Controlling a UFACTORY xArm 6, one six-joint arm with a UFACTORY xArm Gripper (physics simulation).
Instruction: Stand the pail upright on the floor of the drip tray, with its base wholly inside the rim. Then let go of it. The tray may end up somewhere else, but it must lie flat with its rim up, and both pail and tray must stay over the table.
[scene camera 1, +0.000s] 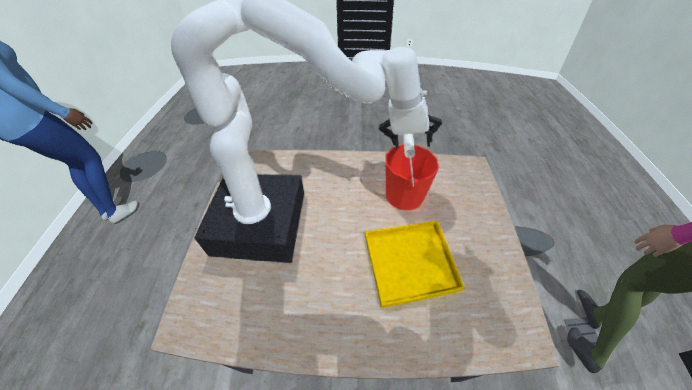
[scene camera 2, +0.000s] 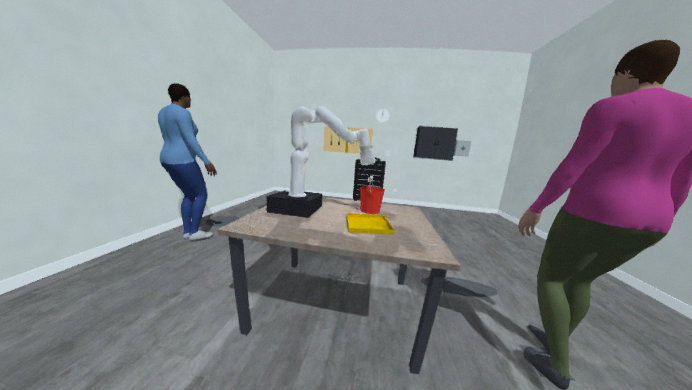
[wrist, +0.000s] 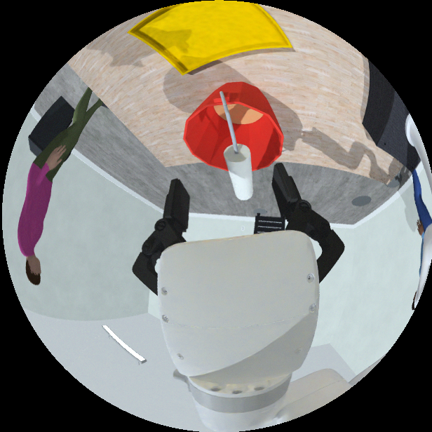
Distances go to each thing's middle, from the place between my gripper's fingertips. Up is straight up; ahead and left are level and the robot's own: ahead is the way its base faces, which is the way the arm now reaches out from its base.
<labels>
Now: the yellow drip tray (scene camera 1: 410, 263) 29 cm below my hand, 22 cm to the right of it and 3 cm ahead of it.
</labels>
